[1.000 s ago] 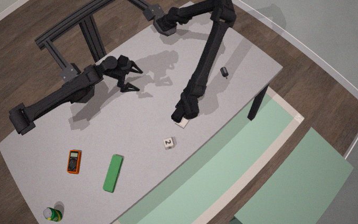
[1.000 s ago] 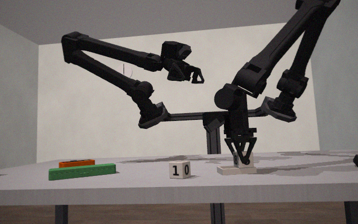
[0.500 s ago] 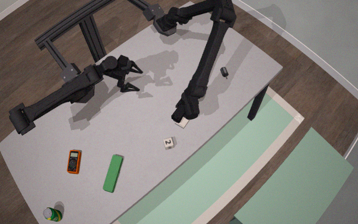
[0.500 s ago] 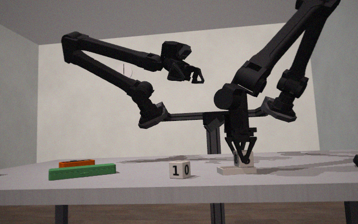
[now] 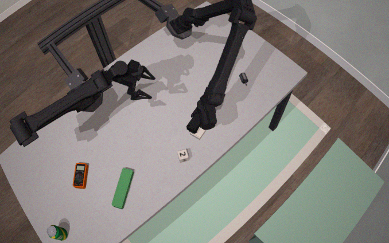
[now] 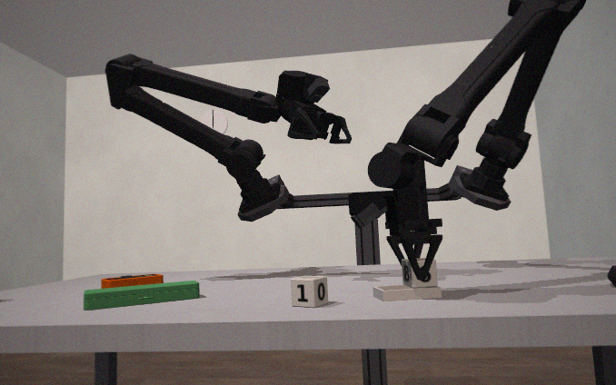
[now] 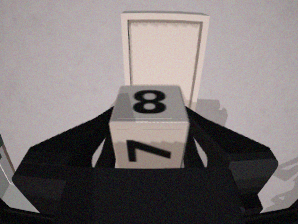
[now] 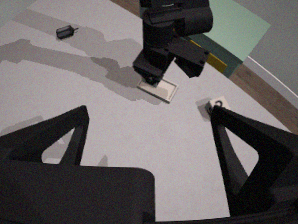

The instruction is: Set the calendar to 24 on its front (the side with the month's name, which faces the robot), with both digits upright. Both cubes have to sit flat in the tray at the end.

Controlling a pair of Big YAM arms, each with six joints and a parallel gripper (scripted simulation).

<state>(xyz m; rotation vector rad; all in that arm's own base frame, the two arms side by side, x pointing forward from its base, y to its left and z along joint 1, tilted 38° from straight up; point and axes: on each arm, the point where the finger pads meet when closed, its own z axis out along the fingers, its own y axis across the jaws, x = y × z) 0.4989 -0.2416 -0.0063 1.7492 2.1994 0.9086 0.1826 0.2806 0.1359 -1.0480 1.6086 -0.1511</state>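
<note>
Now: left hand 3 cm above the calendar tray, 2 cm to the left of it and 1 cm past it. The rest, counted from my left hand: green box: 50 cm to the right, 4 cm behind, 3 cm below; dark object: 36 cm to the left, 4 cm behind, 2 cm below.
</note>
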